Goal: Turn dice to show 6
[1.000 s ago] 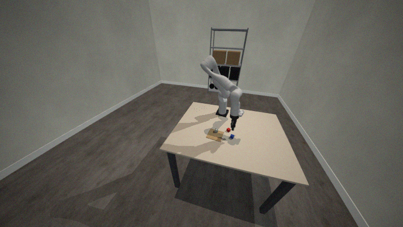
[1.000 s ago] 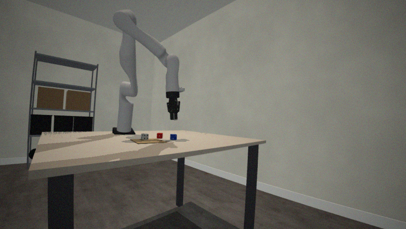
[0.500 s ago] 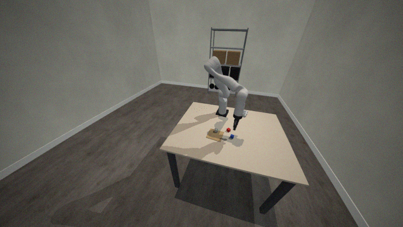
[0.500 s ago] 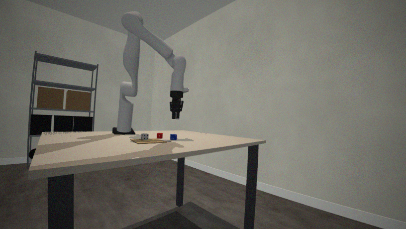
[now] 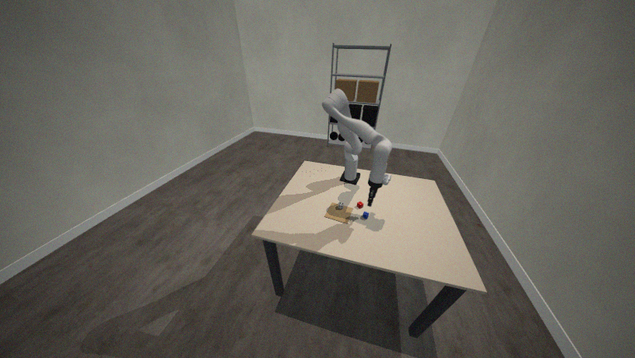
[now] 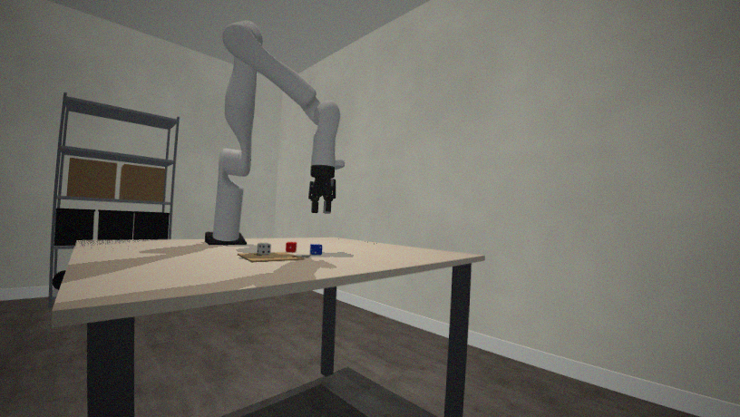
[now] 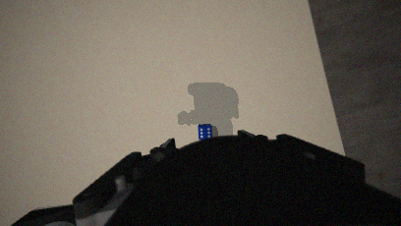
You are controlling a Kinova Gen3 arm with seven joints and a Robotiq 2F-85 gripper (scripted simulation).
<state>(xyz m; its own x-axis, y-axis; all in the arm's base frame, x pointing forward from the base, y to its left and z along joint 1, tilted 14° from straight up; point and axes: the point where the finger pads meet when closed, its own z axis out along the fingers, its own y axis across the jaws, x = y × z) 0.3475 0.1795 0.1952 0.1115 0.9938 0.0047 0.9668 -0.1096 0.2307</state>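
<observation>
Now: hand 1 cm to the left of the blue die and 12 cm above it. Also, from my hand: tan mat 2 cm ahead, 17 cm to the right, 13 cm below; then white die 3 cm behind, 17 cm to the right, 12 cm below; then red die 8 cm behind, 5 cm to the right, 12 cm below.
</observation>
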